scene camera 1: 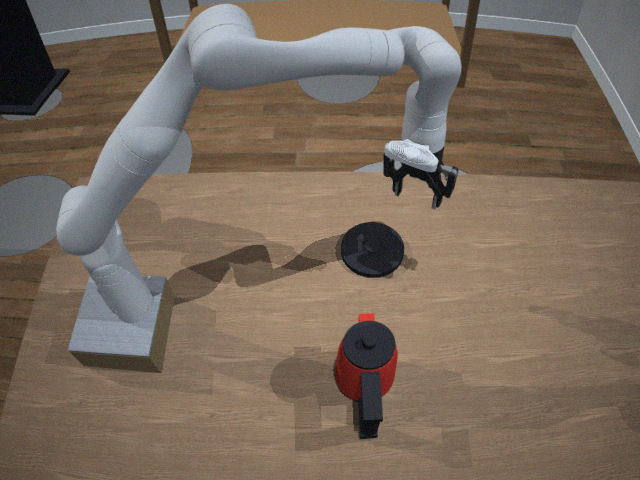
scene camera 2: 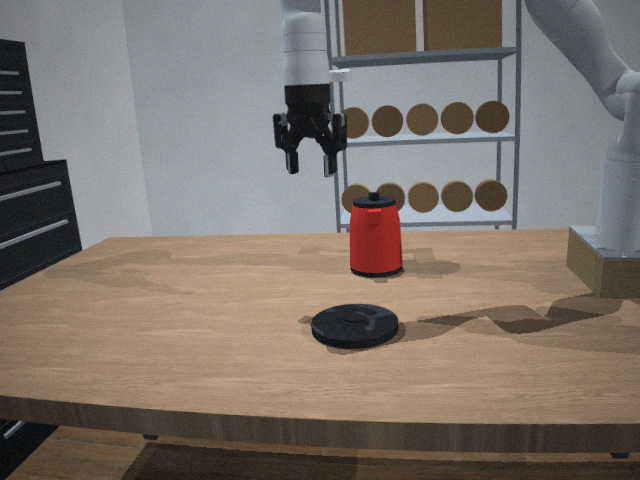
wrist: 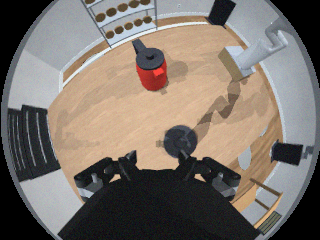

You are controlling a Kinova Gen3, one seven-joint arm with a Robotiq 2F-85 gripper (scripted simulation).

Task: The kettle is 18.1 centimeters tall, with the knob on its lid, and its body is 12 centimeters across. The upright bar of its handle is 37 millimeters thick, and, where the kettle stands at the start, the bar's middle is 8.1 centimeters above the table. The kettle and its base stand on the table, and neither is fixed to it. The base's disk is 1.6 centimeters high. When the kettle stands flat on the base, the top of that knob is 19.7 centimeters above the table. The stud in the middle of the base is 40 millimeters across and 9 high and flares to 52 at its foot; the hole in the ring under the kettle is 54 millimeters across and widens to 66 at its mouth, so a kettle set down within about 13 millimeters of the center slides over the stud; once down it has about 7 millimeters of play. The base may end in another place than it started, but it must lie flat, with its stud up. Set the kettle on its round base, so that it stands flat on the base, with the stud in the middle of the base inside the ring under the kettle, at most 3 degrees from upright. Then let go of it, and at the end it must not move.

The pictures show: my gripper, a red kettle and a round black base.
My gripper also shows in scene camera 1 and in the wrist view.
